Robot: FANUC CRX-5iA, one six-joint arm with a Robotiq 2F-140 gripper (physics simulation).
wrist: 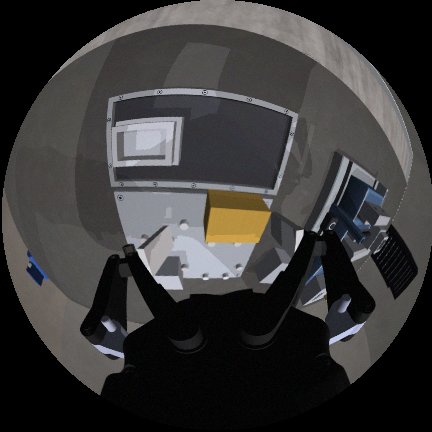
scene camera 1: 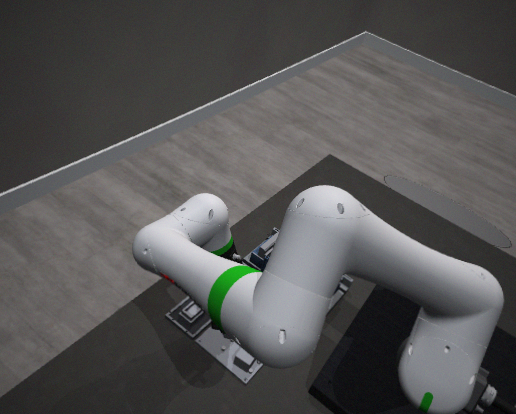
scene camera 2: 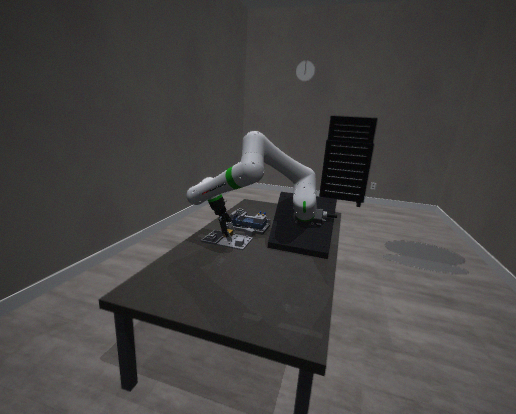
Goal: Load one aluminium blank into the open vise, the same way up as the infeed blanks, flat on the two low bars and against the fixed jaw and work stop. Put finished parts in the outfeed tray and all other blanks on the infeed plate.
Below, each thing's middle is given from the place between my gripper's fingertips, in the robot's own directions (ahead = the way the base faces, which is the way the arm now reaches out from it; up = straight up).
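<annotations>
Counted from my hand: dark outfeed tray point(wrist: 227, 141), 100 mm ahead, 30 mm to the left, 10 mm below; light grey infeed plate point(scene camera 1: 212, 340), 40 mm to the left, 40 mm behind, 10 mm below. Brass blank point(wrist: 229, 216): my gripper 10 mm below it, 10 mm to the left of it, 30 mm short of it.
</annotations>
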